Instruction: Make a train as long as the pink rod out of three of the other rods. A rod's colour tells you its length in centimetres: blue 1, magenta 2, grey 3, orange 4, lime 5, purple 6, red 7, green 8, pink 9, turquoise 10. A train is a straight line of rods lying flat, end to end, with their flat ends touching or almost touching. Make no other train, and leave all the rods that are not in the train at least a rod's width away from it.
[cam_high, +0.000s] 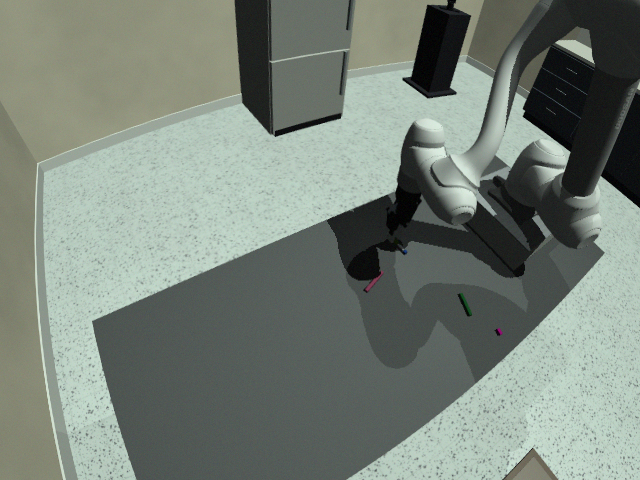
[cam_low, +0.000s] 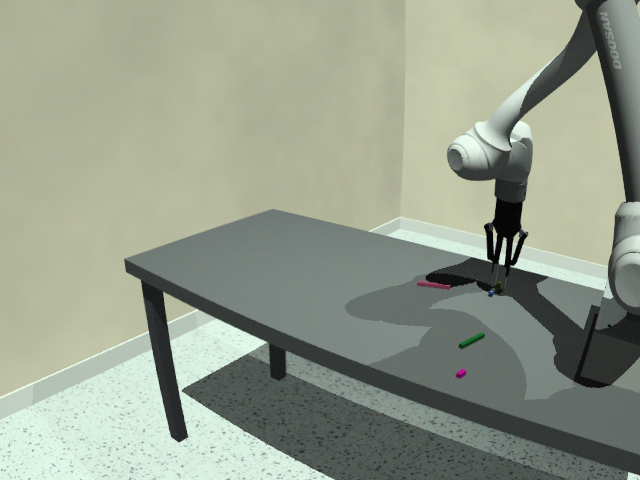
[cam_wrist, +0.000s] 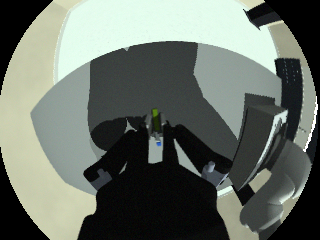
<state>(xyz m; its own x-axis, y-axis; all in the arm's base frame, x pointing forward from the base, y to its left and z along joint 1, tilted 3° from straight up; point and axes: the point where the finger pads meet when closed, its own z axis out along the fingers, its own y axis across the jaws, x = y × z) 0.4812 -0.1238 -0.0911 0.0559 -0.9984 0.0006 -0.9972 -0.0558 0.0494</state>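
My hand is 30 mm above the lime rod. The rest, counted from my hand: blue rod (60 mm to the left, 30 mm below); then pink rod (150 mm ahead, 110 mm to the left, 30 mm below); then grey rod (40 mm to the left, 30 mm below).
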